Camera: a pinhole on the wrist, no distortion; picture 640 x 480 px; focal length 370.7 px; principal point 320.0 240.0 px. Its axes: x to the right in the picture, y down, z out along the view. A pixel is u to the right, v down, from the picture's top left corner.
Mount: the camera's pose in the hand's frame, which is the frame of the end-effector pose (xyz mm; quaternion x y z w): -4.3 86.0 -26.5 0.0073 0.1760 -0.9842 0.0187
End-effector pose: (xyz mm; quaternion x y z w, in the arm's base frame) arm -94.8 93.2 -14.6 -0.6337 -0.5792 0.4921 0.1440
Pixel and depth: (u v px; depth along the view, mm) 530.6 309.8 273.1
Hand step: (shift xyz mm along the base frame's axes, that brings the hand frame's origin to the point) -177.0 -202.6 20.7
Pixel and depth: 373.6 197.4 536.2
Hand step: -405.0 -256.8 -161.2
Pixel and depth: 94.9 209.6 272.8
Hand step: -204.1 40.1 -200.0
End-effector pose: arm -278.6 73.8 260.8 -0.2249 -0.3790 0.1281 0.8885
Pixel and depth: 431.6 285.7 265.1
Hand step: -208.3 -4.5 95.2
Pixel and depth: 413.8 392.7 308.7
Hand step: -205.0 -89.7 154.8
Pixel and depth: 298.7 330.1 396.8
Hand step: -207.5 -20.0 273.2
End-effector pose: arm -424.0 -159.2 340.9 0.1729 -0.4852 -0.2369 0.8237
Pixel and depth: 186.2 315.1 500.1
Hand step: -328.2 -266.8 228.7
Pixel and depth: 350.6 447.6 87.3
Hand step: -35.9 11.6 15.6
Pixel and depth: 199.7 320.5 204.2
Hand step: -112.6 -62.9 103.0
